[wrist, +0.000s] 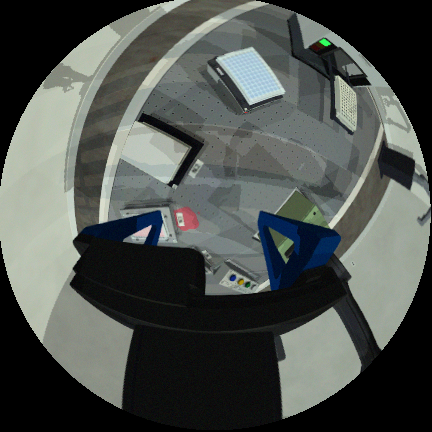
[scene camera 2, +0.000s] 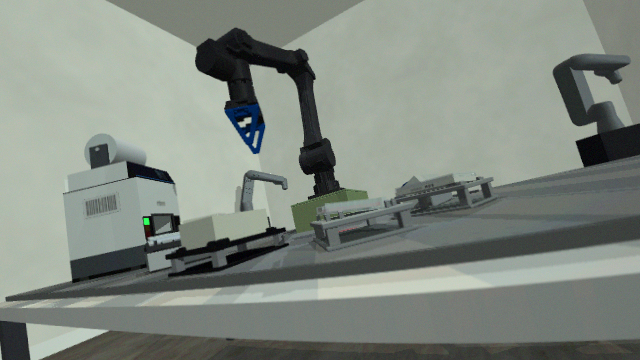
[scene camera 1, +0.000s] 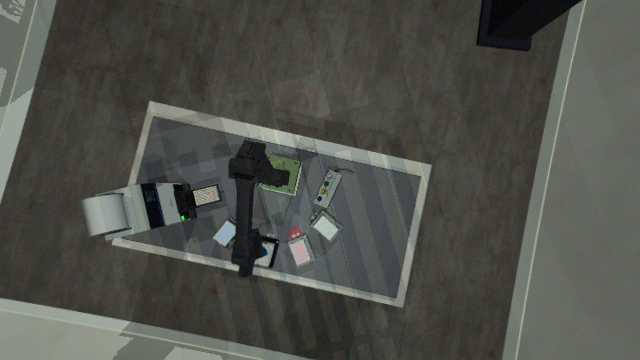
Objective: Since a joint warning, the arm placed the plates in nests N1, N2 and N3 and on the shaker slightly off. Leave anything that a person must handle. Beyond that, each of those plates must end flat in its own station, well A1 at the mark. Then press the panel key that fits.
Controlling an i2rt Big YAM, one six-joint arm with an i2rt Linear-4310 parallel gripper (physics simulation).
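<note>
My gripper (wrist: pixel 209 216) is open and empty, high above the table; in scene camera 1 the arm partly covers the black nest. A light-blue plate (scene camera 1: pixel 226 233) (wrist: pixel 250 76) sits on a dark-sided station, turned slightly against it in the wrist view. A tall cream block (scene camera 2: pixel 225 227) (wrist: pixel 155 152) is in the black nest (scene camera 2: pixel 235 243) (wrist: pixel 192 156). A pink plate (scene camera 1: pixel 300 250) is in a grey nest beside a red patch (scene camera 1: pixel 295 232) (wrist: pixel 186 218). A white plate (scene camera 1: pixel 326 226) is in another grey nest. The key panel (scene camera 1: pixel 327 189) (wrist: pixel 240 281) has blue, yellow, green and pale keys. Well A1 and nest labels are unreadable.
A white machine (scene camera 1: pixel 165 204) (scene camera 2: pixel 115 215) with a paper roll and a green light stands at the table's end, its tray holding a plate (scene camera 1: pixel 206 195) (wrist: pixel 346 102). The arm rises from a green base (scene camera 1: pixel 292 184) (scene camera 2: pixel 302 215). A cable runs from the panel.
</note>
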